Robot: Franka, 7 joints.
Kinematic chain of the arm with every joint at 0, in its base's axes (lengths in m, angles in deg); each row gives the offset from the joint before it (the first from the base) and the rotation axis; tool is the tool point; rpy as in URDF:
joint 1: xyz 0 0 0.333 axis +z
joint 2: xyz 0 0 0 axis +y
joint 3: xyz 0 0 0.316 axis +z
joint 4: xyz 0.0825 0 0 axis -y
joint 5: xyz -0.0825 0 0.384 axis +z
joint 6: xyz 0 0 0 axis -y
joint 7: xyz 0.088 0 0 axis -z
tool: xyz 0 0 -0.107 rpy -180 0 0
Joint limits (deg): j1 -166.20..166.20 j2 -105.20..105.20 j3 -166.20..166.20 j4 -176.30..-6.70 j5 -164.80..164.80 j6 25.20..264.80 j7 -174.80..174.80
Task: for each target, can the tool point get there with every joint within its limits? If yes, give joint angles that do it. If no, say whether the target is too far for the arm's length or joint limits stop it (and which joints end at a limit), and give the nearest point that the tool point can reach.
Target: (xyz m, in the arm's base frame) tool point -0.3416 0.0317 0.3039
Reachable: yes | joints -60.21 -12.64 -128.15 -131.23 7.10 55.07 110.16
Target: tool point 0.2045 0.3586 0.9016
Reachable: yes | joints -66.00 -14.40 129.44 -50.88 90.63 236.88 126.28
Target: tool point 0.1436 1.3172 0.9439
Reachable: no: too far | nearest point 0.0844 0.7745 0.6922 | short by 0.601 m
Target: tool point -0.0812 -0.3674 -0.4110
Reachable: no: joint limits stop it (at a limit: joint 2) | nearest point -0.0792 -0.3585 -0.3541 | short by 0.058 m
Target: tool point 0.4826 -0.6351 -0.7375
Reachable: no: too far | nearest point 0.3298 -0.4341 -0.2918 | short by 0.512 m
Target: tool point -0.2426 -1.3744 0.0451
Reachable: no: too far | nearest point -0.1460 -0.8274 0.1597 | short by 0.567 m
